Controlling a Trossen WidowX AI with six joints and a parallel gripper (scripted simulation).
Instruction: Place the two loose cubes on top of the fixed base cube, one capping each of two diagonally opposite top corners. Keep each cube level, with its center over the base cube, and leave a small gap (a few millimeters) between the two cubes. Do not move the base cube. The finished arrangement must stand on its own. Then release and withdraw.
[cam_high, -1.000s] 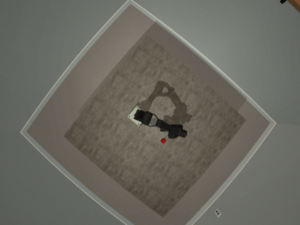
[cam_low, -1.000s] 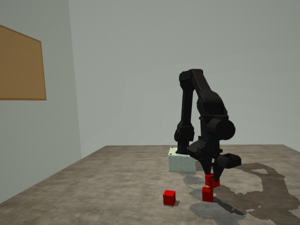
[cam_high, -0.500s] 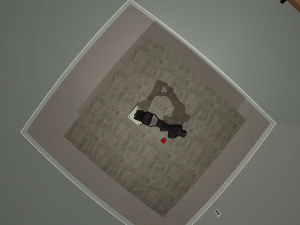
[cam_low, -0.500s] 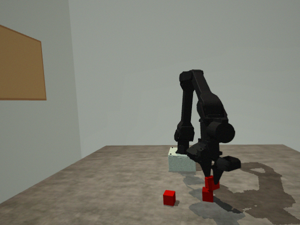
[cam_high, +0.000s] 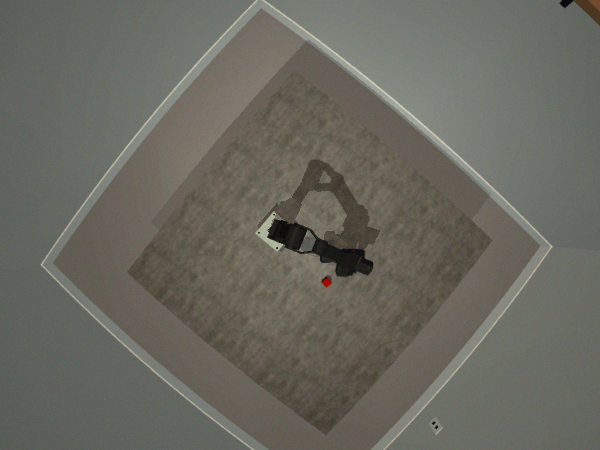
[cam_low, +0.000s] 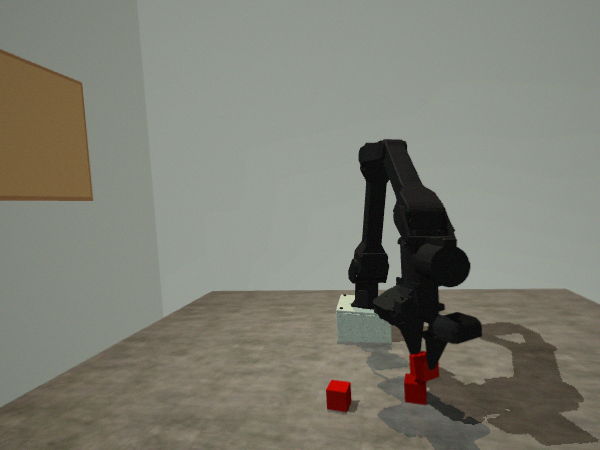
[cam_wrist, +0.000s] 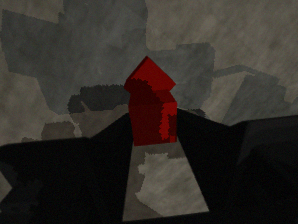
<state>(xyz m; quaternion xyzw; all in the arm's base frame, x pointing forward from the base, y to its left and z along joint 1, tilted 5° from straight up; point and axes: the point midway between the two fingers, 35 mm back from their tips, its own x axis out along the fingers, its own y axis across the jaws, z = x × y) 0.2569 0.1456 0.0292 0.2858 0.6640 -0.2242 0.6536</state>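
My gripper tip is now 130 mm to the left of the red cube, 70 mm short of it and 40 mm above it.
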